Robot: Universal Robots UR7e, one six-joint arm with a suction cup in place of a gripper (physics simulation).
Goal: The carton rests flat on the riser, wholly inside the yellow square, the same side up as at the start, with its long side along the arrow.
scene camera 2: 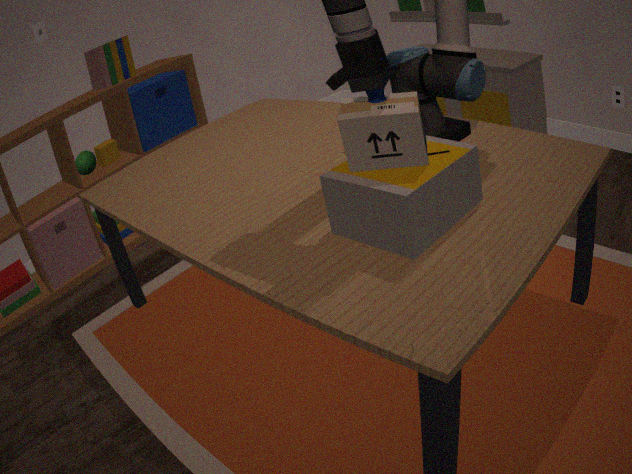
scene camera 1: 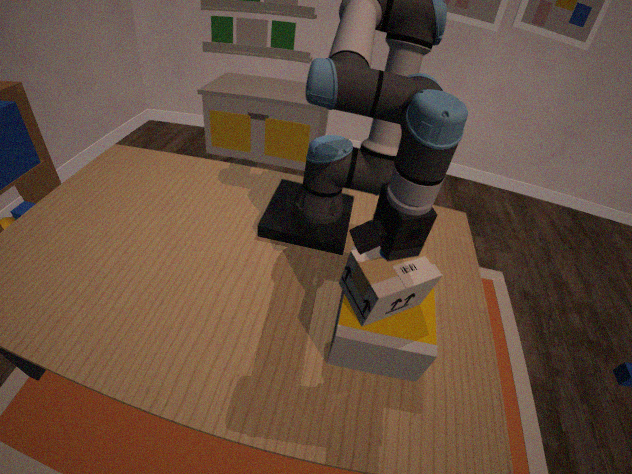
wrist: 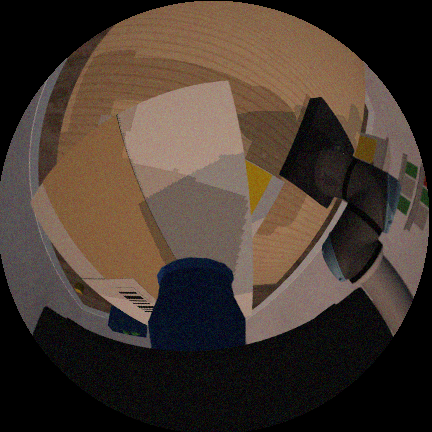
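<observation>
The white-and-brown carton (scene camera 1: 393, 291) (scene camera 2: 382, 140) (wrist: 195, 215) stands with its printed arrows pointing up over the grey riser (scene camera 1: 380, 356) (scene camera 2: 377, 214). It looks turned relative to the yellow square (scene camera 1: 398, 329) (scene camera 2: 440, 162) (wrist: 256, 184), and its left part reaches the square's left edge in scene camera 1. I cannot tell if a small gap lies under it. A short piece of the black arrow (scene camera 2: 439, 152) shows beside it; the rest is hidden. My suction cup (scene camera 1: 382, 254) (scene camera 2: 376, 95) (wrist: 195, 266) is pressed on the carton's top near its back edge and holds it.
The riser stands on the wooden table (scene camera 1: 168, 265) (scene camera 2: 204, 168), near its right side in scene camera 1. The black arm base (scene camera 1: 306, 216) is behind it. A shelf unit (scene camera 2: 199, 91) stands beyond the table, and a cabinet (scene camera 1: 265, 91) stands behind it.
</observation>
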